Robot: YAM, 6 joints.
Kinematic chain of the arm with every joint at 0, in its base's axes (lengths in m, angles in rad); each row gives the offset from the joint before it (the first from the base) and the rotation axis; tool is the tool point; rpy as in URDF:
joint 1: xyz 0 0 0.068 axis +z
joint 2: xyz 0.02 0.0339 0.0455 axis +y
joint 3: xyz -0.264 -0.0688 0 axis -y
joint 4: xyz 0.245 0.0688 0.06 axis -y
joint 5: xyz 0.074 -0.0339 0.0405 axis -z
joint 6: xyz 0.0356 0 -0.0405 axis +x
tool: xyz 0 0 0 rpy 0 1.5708 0
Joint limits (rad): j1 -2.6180..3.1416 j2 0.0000..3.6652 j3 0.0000..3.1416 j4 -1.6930..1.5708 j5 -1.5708..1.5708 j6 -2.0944..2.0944
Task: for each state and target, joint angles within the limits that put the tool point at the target. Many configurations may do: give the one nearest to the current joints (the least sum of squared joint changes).
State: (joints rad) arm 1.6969 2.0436 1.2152 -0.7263 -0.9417 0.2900
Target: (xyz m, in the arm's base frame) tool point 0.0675 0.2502 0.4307
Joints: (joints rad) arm 1.1951 1.3050 1.5240 -0.7673 -0.9527 0.2900
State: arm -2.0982 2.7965 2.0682 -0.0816 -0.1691 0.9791
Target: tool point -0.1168 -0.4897 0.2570
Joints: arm -1.8197 2.1407 1.8351 -0.3036 -0.2109 0.9791
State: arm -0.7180 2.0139 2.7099 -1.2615 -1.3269 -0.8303
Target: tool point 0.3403 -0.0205 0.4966
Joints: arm -0.1620 1.9575 2.6015 -1.4019 -1.3395 -0.8303
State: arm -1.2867 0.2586 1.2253 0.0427 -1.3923 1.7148
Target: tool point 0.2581 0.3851 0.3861
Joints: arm -2.0890 0.0548 2.0845 0.2557 -1.2226 1.7148
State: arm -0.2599 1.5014 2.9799 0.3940 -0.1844 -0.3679
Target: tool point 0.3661 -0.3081 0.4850
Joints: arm -0.7122 2.0655 2.2485 0.1491 -0.1705 -0.3679
